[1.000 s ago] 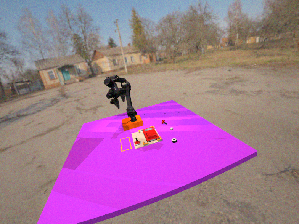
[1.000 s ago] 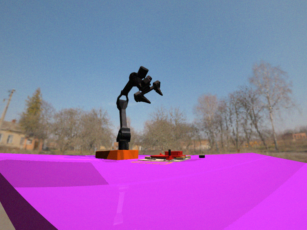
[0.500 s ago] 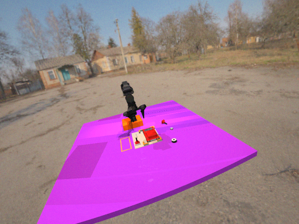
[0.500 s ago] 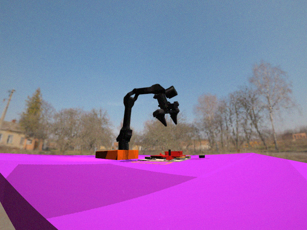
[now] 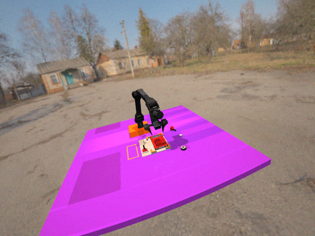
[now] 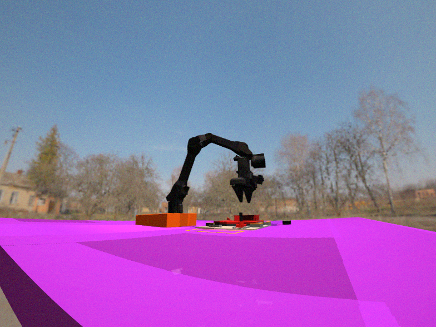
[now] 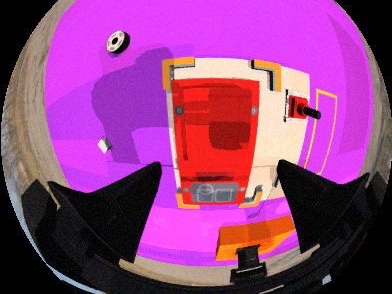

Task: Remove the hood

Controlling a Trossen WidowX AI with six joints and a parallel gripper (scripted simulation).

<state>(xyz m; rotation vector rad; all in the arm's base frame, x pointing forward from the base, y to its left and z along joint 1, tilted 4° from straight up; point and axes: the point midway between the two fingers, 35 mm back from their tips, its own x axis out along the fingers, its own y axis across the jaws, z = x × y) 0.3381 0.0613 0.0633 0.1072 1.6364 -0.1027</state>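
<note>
Now: the red hood 10 mm ahead of my gripper tip and 60 mm below it. The rest, counted from my gripper tip: white wheel: 170 mm ahead, 120 mm to the left, 100 mm below; then white baseplate: 30 mm behind, 30 mm to the right, 90 mm below; then white piece: 200 mm to the left, 100 mm below.
</note>
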